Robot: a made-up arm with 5 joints. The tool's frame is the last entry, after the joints.
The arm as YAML. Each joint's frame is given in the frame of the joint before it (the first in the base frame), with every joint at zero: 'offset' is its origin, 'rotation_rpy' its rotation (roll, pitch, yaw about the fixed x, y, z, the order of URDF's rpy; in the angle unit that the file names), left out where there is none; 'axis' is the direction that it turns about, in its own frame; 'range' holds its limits. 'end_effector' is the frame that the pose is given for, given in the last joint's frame.
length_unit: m
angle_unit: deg
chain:
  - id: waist
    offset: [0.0, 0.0, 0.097]
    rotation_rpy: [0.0, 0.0, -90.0]
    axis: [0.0, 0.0, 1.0]
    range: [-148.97, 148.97]
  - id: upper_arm
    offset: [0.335, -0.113, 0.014]
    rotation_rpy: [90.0, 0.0, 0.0]
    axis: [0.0, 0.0, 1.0]
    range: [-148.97, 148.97]
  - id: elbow
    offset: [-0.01, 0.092, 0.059]
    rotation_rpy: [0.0, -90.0, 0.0]
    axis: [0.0, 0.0, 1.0]
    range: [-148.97, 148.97]
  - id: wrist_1
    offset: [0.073, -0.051, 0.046]
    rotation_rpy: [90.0, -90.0, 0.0]
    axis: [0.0, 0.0, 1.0]
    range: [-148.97, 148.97]
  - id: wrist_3
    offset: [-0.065, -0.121, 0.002]
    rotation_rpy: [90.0, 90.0, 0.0]
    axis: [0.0, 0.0, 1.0]
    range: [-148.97, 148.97]
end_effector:
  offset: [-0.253, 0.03, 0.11]
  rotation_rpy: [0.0, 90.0, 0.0]
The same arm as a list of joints. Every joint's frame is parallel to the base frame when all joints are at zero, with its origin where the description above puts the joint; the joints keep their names.
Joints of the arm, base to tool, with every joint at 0 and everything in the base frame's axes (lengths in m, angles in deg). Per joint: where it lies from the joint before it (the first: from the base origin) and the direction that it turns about. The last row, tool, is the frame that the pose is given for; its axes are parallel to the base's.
waist: offset 0 0 0.097 axis 0 0 1
upper_arm: offset -0.113 -0.335 0.014 axis -1 0 0
elbow: offset -0.059 0.01 0.092 axis 0 1 0
wrist_1: offset -0.073 0.046 -0.051 axis 0 0 -1
wrist_3: offset -0.121 -0.065 -0.002 axis -1 0 0
tool: offset -0.11 0.03 -0.253
Joint limits (deg, base to tool): -148.97..148.97 -148.97..148.97 -148.97..148.97 -148.97..148.97 -148.97..148.97

